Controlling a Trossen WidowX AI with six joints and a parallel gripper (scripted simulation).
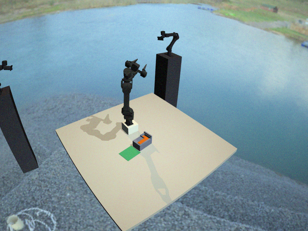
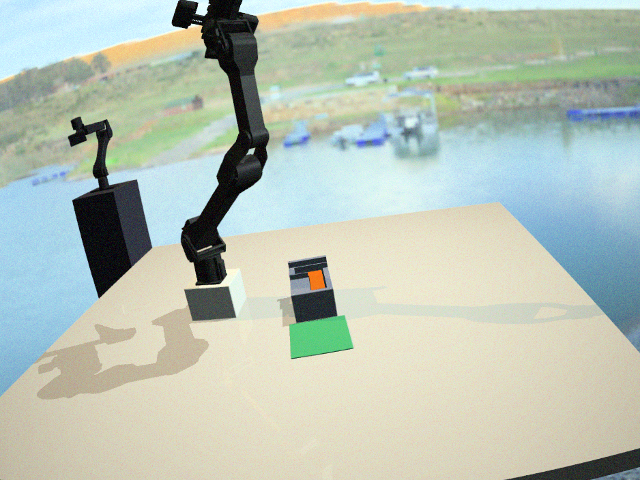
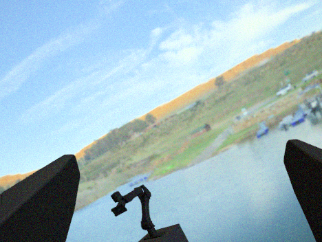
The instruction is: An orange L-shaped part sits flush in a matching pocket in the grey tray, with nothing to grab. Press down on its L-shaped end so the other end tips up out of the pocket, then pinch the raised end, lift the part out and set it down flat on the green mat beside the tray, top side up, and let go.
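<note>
The orange L-shaped part is 67 cm below my gripper tip, 13 cm ahead of it and 6 cm to the right of it. The rest, counted from my gripper tip: green mat 73 cm below, 23 cm to the right, 17 cm ahead.
</note>
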